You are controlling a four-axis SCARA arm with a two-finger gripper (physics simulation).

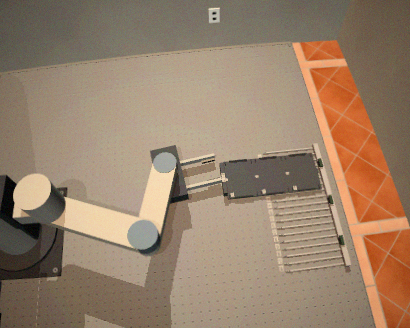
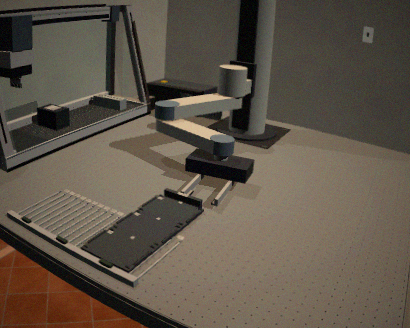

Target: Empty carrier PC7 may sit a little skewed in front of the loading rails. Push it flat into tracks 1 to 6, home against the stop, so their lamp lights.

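Frame: origin at the arm's base, x right, y back, z down, level; millimetres.
Seen in the pictures: gripper, fingertip midpoint: point(image 1: 217, 167) point(image 2: 198, 198); arm's base, link origin: point(image 1: 22, 234) point(image 2: 246, 133).
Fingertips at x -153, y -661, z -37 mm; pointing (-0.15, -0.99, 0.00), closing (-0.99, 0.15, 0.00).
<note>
Pixels of each thing's top centre, then the offset from my fingertips to it. "spot": a spot on its surface instead.
- flat dark carrier PC7, top centre: point(image 2: 147, 220) point(image 1: 271, 172) dx +40, dy -171, dz -6 mm
- pale stop bar, surface spot: point(image 2: 35, 228) point(image 1: 340, 226) spot: dx +243, dy -352, dz +8 mm
- lamp, top centre: point(image 2: 105, 262) point(image 1: 320, 162) dx +18, dy -345, dz +2 mm
- outer rail, surface spot: point(image 2: 160, 256) point(image 1: 284, 153) spot: dx -43, dy -237, dz +24 mm
The flat dark carrier PC7 point(image 1: 272, 176) point(image 2: 145, 231) lies on the rails at one end of the track row. Its far end is very close to the pale stop bar point(image 1: 336, 220) point(image 2: 35, 228); whether it touches is unclear, and it looks slightly skewed to the bar. The lamp point(image 1: 320, 163) point(image 2: 106, 263) at the carrier's end looks dark green and unlit. My gripper point(image 1: 218, 168) point(image 2: 199, 198) is shut, with a gap between its two parallel fingers and nothing held. One fingertip meets or nearly meets the carrier's raised near edge; the other ends a little short of it.
Bare rails point(image 1: 305, 233) point(image 2: 85, 216) run beside the carrier, and one outer rail point(image 1: 287, 151) point(image 2: 160, 256) shows on its other side. Two more dark lamps sit on the bar. A framed gantry machine point(image 2: 80, 136) stands at the back left. The table edge lies just beyond the stop bar.
</note>
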